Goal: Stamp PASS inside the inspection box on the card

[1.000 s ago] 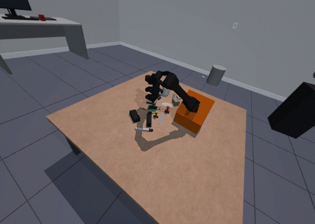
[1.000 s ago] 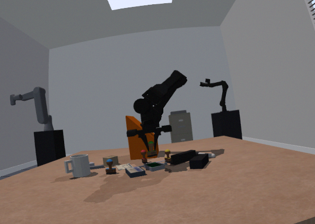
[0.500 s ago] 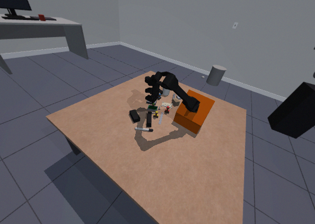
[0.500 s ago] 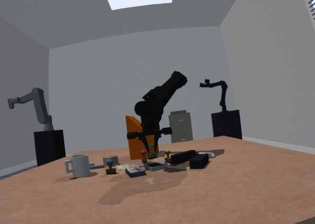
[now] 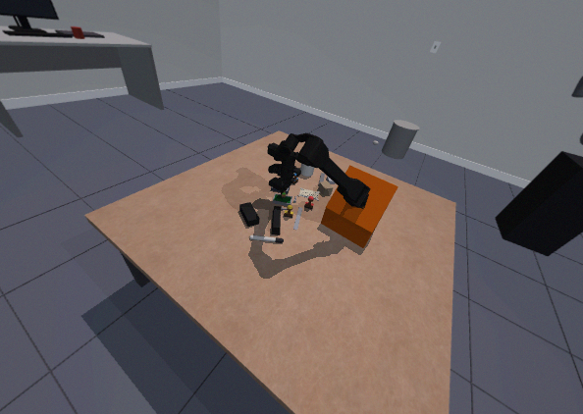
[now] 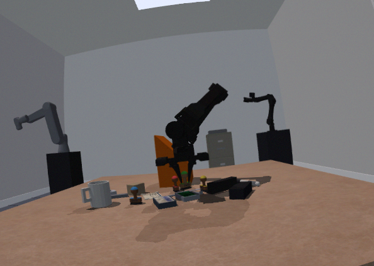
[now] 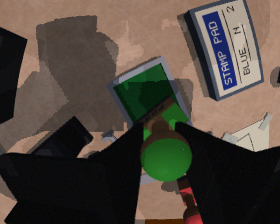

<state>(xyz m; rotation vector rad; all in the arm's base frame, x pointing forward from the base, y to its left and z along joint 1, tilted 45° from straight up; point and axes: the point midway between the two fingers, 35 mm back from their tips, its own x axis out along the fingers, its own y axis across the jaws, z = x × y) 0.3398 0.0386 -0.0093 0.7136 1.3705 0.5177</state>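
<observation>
My gripper tip is now 5 cm above the green ink pad. Round my gripper tip: red-knobbed stamp 13 cm behind, 4 cm to the right, 4 cm below; yellow-knobbed stamp 8 cm behind, 7 cm to the left, 4 cm below; green-knobbed stamp right at my gripper tip.
</observation>
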